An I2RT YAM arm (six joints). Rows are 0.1 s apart.
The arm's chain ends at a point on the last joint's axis. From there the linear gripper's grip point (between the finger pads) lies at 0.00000 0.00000 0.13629 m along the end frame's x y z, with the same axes.
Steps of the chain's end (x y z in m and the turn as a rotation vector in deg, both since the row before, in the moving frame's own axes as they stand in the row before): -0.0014, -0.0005, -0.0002, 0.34, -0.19, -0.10; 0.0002, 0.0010, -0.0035, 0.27, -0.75, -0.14; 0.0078, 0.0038, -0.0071, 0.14, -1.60, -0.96; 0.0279, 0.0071, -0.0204, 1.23, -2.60, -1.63; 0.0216, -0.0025, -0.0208, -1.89, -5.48, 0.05; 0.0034, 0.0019, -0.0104, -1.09, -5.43, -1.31
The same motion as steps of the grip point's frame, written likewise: -0.0019, -0.0013, -0.0002, 0.34, -0.19, -0.10; -0.0016, 0.0004, -0.0035, 0.27, -0.75, -0.14; 0.0040, 0.0035, -0.0072, 0.14, -1.60, -0.96; 0.0217, 0.0043, -0.0206, 1.23, -2.60, -1.63; 0.0086, 0.0020, -0.0215, -1.89, -5.48, 0.05; -0.0095, 0.0046, -0.0110, -1.09, -5.43, -1.31
